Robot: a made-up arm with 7 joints.
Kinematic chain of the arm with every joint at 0, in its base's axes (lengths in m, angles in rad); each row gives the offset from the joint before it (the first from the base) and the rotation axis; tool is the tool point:
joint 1: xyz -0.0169 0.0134 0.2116 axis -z
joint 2: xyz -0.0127 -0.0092 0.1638 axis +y
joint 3: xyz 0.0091 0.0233 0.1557 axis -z
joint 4: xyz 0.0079 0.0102 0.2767 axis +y
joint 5: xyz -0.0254 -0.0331 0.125 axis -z
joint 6: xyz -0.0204 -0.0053 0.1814 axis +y
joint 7: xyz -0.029 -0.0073 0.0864 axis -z
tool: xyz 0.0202 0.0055 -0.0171
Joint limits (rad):
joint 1: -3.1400..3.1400
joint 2: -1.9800..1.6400
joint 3: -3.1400..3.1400
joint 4: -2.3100..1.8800
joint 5: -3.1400..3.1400
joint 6: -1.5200..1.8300
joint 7: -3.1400..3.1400
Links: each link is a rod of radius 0.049 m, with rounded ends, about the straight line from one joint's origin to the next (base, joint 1, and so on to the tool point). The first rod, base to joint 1, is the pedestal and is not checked.
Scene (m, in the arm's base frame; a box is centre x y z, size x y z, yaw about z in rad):
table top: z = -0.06
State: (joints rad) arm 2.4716 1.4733 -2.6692 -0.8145 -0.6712 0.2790 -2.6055
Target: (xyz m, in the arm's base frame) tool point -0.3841 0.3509 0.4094
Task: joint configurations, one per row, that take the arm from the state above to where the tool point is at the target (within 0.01 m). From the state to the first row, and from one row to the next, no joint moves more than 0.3 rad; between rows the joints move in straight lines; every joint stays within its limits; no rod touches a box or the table.
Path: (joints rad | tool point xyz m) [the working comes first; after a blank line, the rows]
Joints at the target: 3.1400 1.0835 -1.8039 -1.6065 -0.5112 0.2362 -2.5521
Straight joint move there: clear.

1: 2.6944 1.3434 -2.3808 -1.0785 -0.6179 0.2647 -2.5877 | -0.6446 -0.0725 0.1993
2: 2.9172 1.2135 -2.0924 -1.3425 -0.5645 0.2505 -2.5699 | -0.5704 0.1844 0.3031
3: 3.1400 1.0835 -1.8039 -1.6065 -0.5112 0.2362 -2.5521 | -0.3841 0.3509 0.4094

